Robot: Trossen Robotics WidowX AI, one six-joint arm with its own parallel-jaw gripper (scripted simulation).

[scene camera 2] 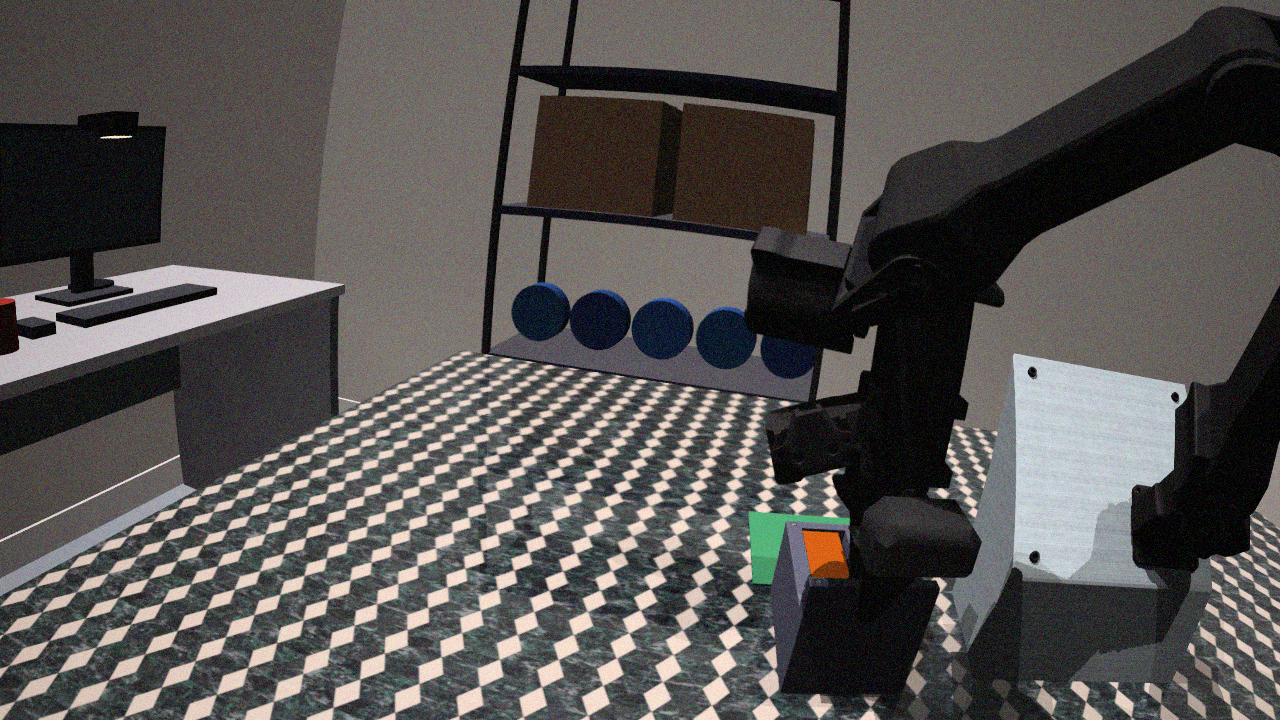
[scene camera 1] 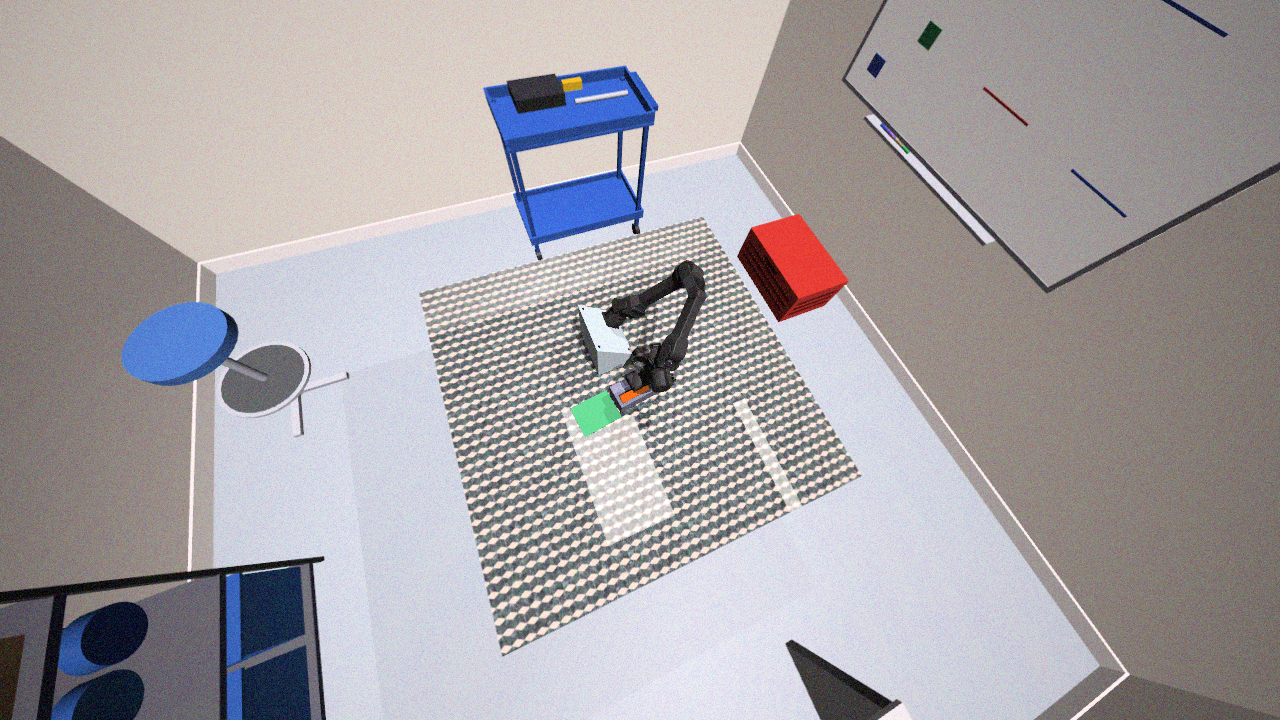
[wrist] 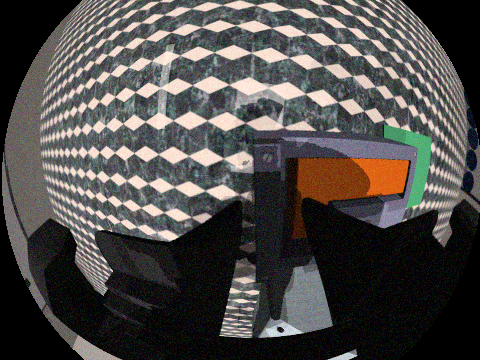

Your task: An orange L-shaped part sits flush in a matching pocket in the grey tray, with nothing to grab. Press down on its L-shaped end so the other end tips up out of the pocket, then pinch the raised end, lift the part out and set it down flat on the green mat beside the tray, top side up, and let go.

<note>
The pictures show: the gripper, an orange L-shaped part and a green mat.
The gripper is seen too in the wrist view.
</note>
